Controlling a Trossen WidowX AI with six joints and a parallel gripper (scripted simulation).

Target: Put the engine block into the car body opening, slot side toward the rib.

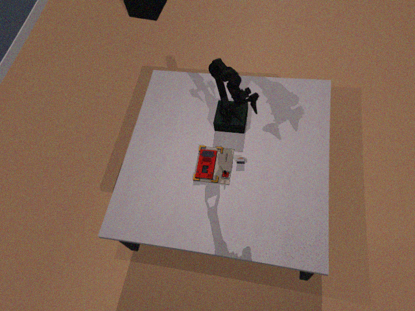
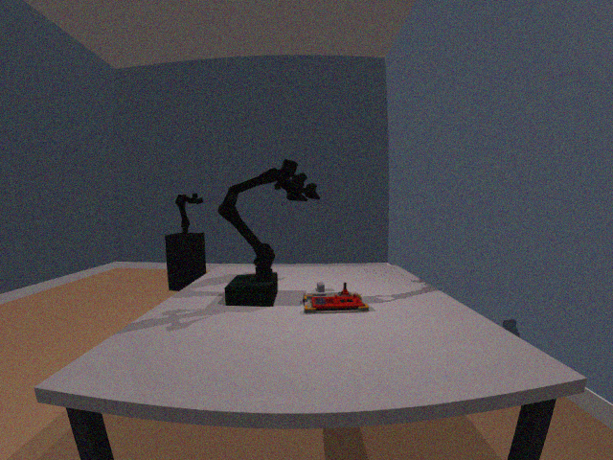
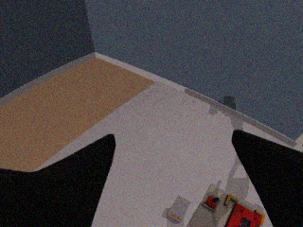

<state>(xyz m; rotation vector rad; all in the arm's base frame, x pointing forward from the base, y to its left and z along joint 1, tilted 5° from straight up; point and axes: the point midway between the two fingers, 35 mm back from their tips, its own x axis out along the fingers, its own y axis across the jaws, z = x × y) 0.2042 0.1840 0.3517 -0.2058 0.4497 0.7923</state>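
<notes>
My gripper tip is 430 mm above the grey engine block, 50 mm to the left of it and 40 mm short of it.
</notes>
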